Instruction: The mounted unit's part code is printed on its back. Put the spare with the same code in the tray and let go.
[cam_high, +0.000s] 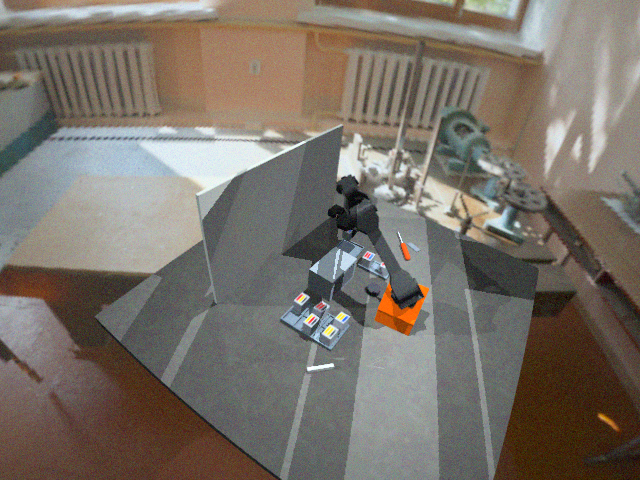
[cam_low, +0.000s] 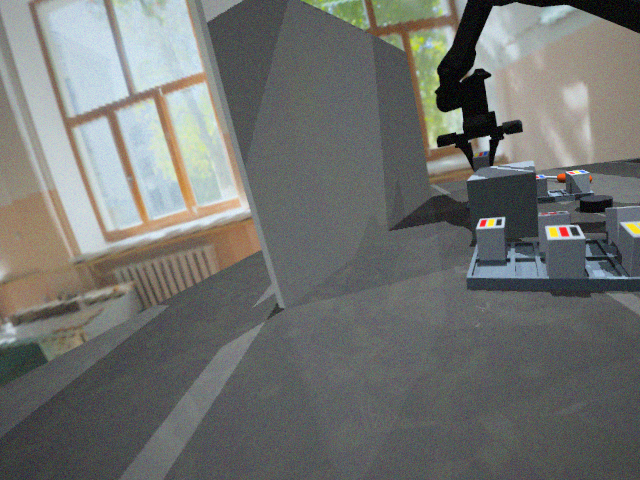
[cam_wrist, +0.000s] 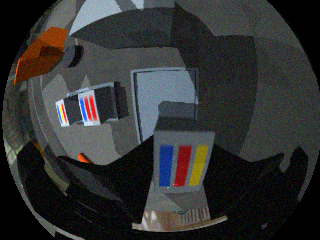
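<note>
The grey tray lies 80 mm below my gripper tip, 10 mm to the left of it and 10 mm behind it. The rest, counted from my gripper tip: tall panel 200 mm ahead, 180 mm to the left, 140 mm above; then black disc 200 mm behind, 130 mm to the left, 70 mm below; then mounted unit 200 mm to the left, 50 mm behind, 30 mm below.
</note>
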